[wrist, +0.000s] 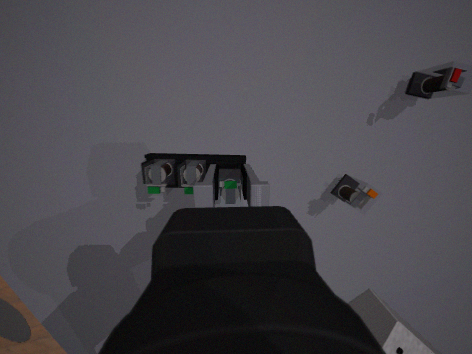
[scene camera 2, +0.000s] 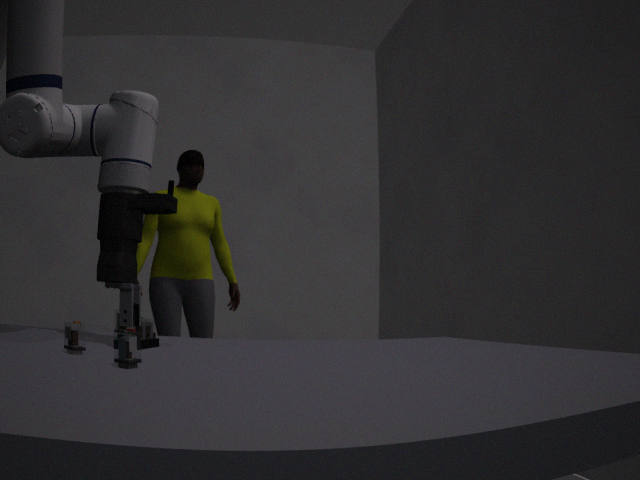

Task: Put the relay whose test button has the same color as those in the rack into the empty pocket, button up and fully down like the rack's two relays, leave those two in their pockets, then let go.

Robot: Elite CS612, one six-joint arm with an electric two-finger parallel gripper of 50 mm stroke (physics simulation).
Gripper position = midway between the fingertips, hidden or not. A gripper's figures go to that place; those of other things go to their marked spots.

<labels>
My gripper (wrist: pixel 229 175) is 0.17 m from the lens. A green-button relay (wrist: pixel 230 181): 0.14 m from the lens.
</labels>
